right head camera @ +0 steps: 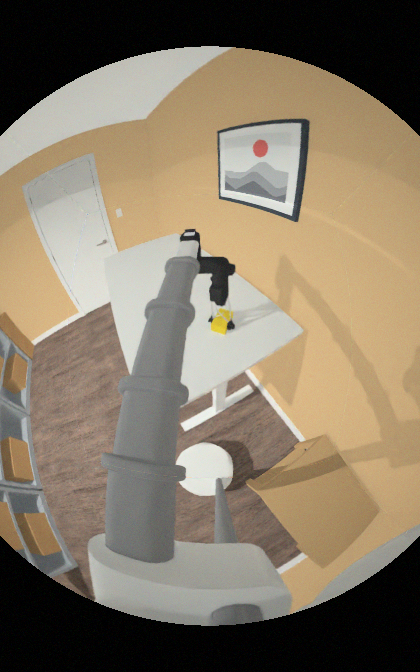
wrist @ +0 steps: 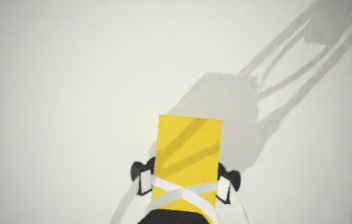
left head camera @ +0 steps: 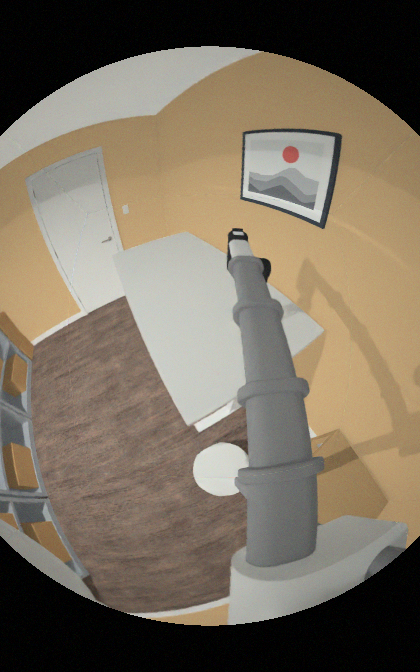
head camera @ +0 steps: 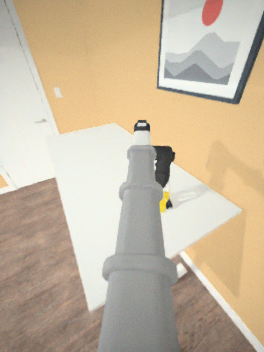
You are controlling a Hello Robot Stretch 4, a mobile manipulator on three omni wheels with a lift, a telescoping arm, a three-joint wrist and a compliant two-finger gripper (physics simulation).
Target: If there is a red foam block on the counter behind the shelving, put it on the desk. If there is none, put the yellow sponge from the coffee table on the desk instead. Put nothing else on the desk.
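Places are measured from the robot's base along level axes (x ahead, y left, z up), in centimetres.
Pixels of known places: gripper, fingertip midpoint: (wrist: 185, 171) (head camera: 160, 205).
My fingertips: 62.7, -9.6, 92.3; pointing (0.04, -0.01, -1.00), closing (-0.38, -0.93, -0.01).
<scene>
Behind a point stands the place of what it marks, as x, y, z.
The yellow sponge (head camera: 163, 205) {58.8, -10.4, 96.7} (right head camera: 219, 327) (wrist: 187, 142) {66.2, -10.9, 96.8} is between the fingers of my gripper (right head camera: 221, 322) (wrist: 185, 171) {62.7, -9.7, 92.3}, which is shut on it. The sponge is over the white desk (head camera: 85, 200) {65.2, 30.3, 92.3} (left head camera: 175, 325) (right head camera: 265, 332) (wrist: 75, 100) {75.0, 1.0, 92.3}, toward its right part. In the wrist view its shadow lies on the desk close beside it, offset up and to the right. It looks a little above the top, but the exact gap is hard to tell. In the left head view the arm hides the sponge. The red foam block, the counter and the coffee table are not seen.
A wall with a framed picture (head camera: 200, 90) {96.5, -28.5, 138.4} (left head camera: 280, 200) (right head camera: 250, 200) runs along the desk's far side. A round white top (left head camera: 217, 470) (right head camera: 200, 467) stands near the desk's near end, with a tan angular object (right head camera: 320, 505) to its right. Grey shelving (right head camera: 55, 562) with boxes is at left.
</scene>
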